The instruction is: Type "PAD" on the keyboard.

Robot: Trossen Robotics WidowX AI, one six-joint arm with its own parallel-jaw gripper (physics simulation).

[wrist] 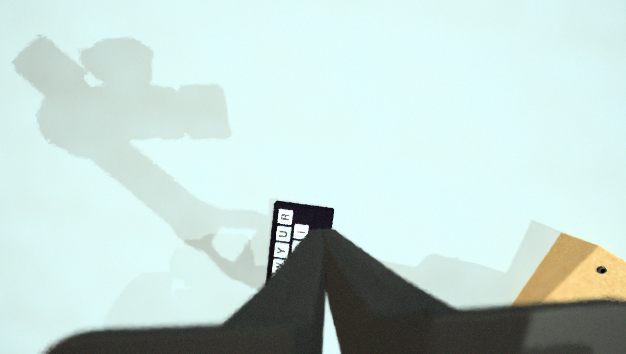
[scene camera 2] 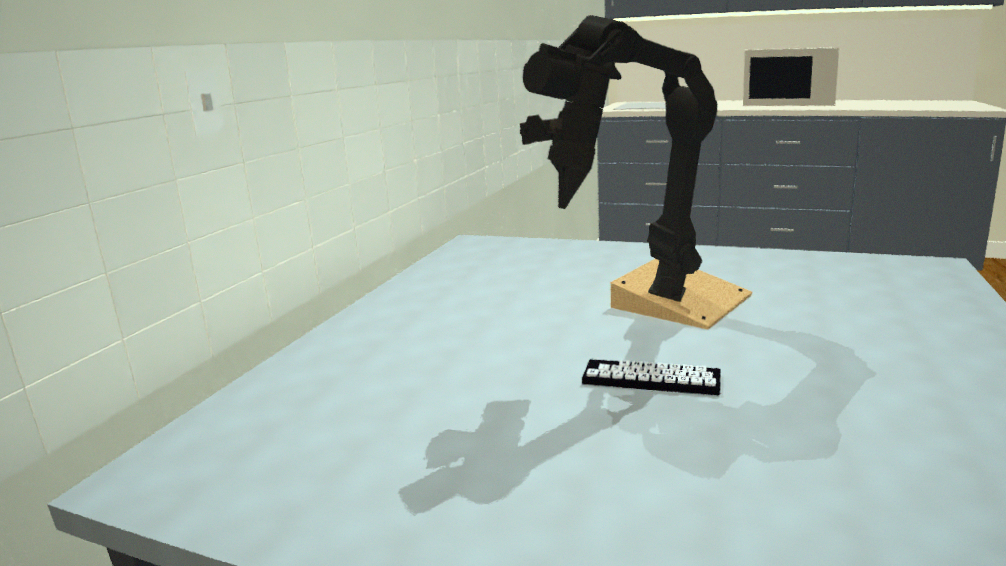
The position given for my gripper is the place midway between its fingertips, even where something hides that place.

I see my gripper (scene camera 2: 561,208).
My gripper shows as well in the wrist view (wrist: 321,241).
